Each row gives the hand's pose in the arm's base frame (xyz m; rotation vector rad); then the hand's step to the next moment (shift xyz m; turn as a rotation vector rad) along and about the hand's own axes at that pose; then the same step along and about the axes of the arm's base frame.
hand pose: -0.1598 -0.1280 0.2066 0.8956 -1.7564 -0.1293
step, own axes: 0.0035 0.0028 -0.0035 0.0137 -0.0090 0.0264
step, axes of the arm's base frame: 0.0012 0.0010 0.0055 -0.0196 -0.0237 -0.0041
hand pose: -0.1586 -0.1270 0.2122 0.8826 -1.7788 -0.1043
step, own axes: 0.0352 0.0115 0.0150 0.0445 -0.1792 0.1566
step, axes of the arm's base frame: -0.0232 -0.0182 0.0270 -0.0475 -0.2091 -0.1125
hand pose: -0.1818 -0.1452 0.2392 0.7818 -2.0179 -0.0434
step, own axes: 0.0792 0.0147 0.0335 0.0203 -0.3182 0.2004
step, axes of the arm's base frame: -0.0619 -0.0403 0.0464 -0.0025 -0.3184 -0.2011
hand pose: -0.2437 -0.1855 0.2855 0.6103 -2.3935 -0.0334
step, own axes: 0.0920 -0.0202 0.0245 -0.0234 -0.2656 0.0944
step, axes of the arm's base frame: -0.0685 -0.0612 0.0321 0.0694 -0.2387 -0.1349
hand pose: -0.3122 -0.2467 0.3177 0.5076 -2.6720 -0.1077
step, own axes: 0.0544 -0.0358 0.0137 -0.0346 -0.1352 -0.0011
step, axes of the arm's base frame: -0.0398 -0.0533 0.0031 0.0749 -0.1131 -0.0327
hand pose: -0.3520 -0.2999 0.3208 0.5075 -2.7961 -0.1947
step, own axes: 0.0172 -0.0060 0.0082 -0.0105 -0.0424 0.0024
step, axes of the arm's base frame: -0.0160 -0.0111 -0.0044 0.0223 -0.0354 -0.0128
